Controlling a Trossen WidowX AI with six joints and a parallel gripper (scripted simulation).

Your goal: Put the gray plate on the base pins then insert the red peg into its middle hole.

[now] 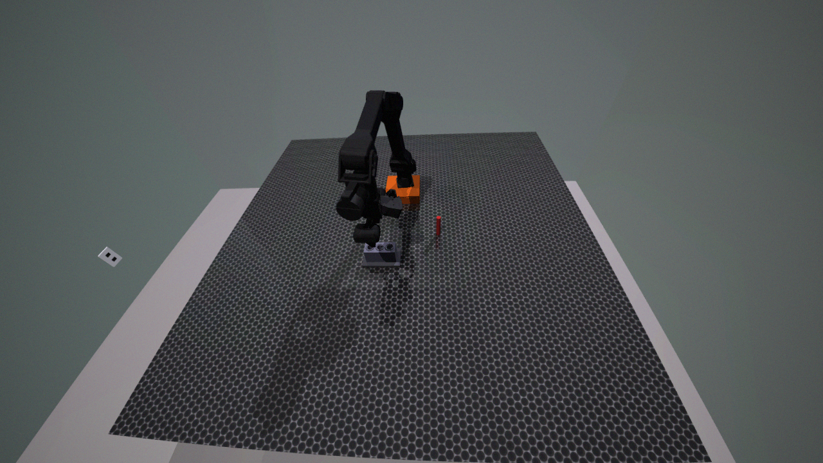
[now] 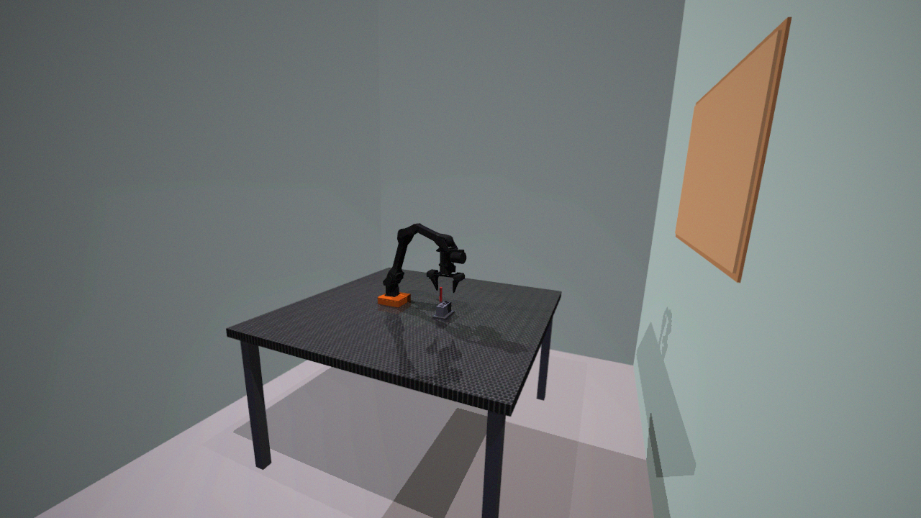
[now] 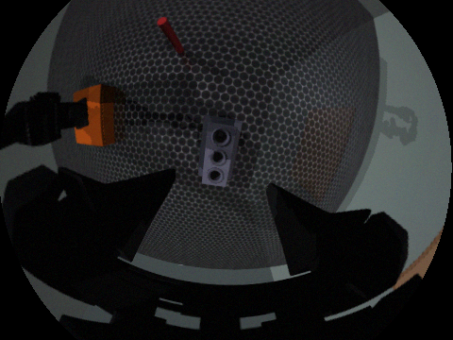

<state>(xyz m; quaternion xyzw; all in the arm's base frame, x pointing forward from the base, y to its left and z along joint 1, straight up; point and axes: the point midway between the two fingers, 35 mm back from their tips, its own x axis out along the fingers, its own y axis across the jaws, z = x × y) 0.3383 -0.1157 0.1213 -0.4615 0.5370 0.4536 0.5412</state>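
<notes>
My gripper tip is now 80 mm past the red peg, 200 mm to the right of it and 90 mm above it. The rest, counted from my gripper tip: gray plate: 10 mm behind, 80 mm below; then base: 10 mm behind, 120 mm below.
</notes>
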